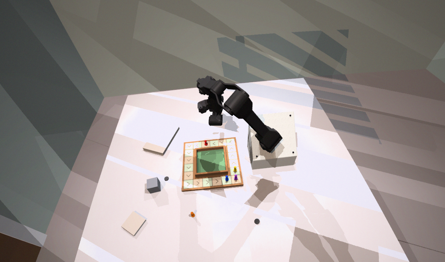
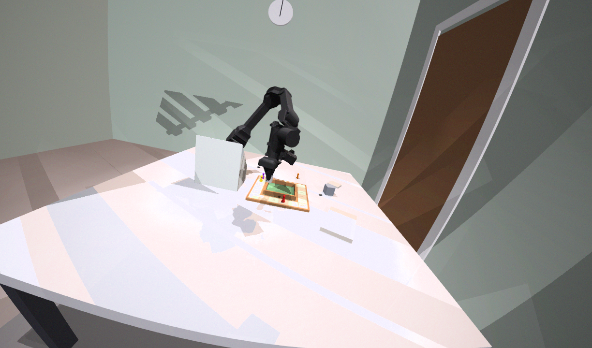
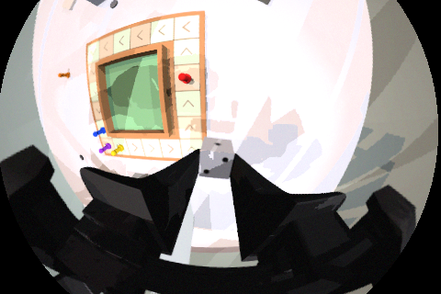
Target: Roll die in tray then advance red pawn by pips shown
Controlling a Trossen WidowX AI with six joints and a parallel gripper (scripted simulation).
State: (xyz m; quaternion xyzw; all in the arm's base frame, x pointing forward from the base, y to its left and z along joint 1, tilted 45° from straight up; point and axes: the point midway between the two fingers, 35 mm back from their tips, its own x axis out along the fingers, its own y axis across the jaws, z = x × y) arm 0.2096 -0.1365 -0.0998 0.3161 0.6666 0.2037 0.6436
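The red pawn lies 10 cm below my gripper tip, 8 cm ahead of it and 5 cm to the left of it. Round my gripper tip: green tray 16 cm to the left, 12 cm below, 6 cm ahead; white die right at my gripper tip; yellow pawn 23 cm to the left, 10 cm below, 5 cm behind.
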